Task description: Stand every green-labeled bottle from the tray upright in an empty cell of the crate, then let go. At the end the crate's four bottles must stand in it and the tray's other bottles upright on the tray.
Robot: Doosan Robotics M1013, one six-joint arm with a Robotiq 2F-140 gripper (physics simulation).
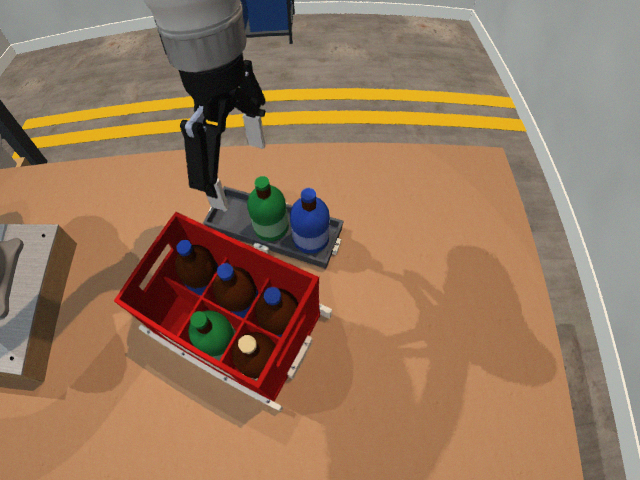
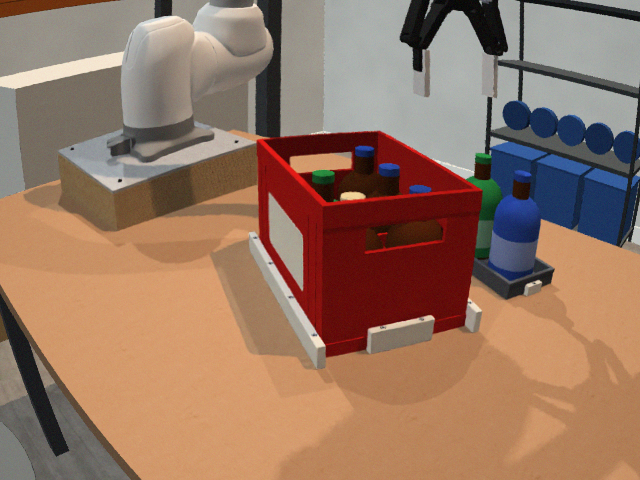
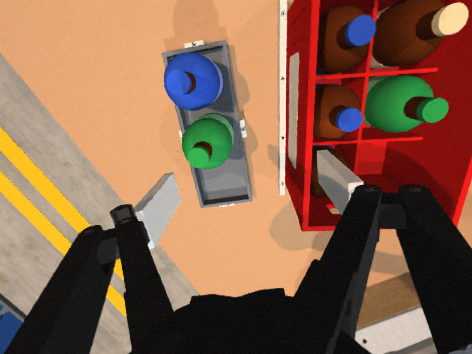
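The red crate holds three blue-capped brown bottles, a cream-capped brown bottle and an upright green bottle. The cell beside the green one, toward the robot base, is empty. On the grey tray a green bottle with a pale green label and a blue bottle stand upright. My gripper is open and empty, above and short of the tray's bottles.
The robot base plate is on the robot's side of the crate. White stop strips edge the crate. A shelf rack with blue boxes stands behind the table.
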